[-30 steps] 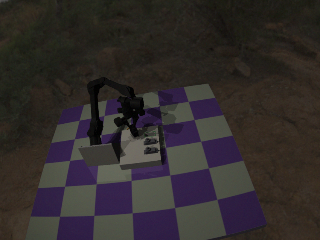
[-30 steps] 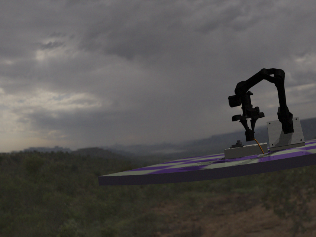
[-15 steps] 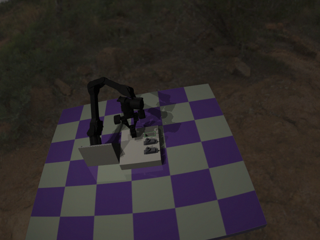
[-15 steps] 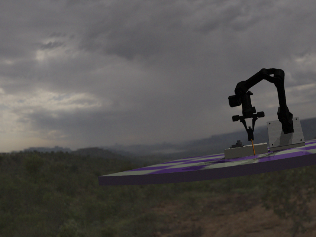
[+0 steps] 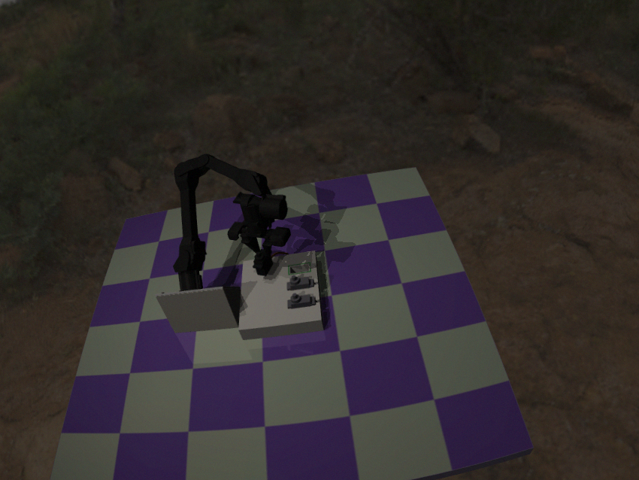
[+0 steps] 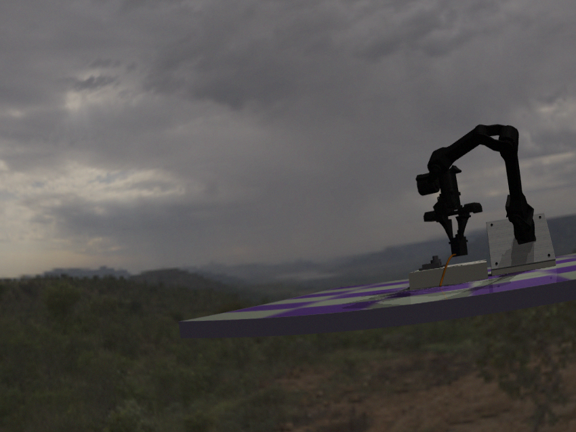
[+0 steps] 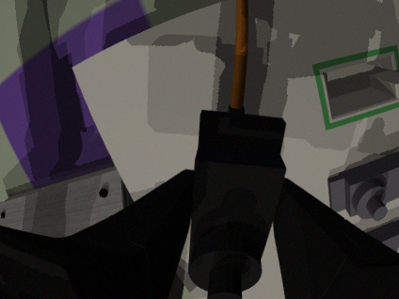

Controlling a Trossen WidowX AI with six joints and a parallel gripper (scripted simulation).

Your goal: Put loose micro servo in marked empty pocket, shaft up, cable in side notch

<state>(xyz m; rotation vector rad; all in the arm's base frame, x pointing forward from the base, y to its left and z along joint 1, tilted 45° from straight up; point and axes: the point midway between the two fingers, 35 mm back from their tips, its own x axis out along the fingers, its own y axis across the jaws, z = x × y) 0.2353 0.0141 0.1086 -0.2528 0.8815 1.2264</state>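
The deck is 20 mm behind my gripper tip, 80 mm to the right of it and 100 mm below it.
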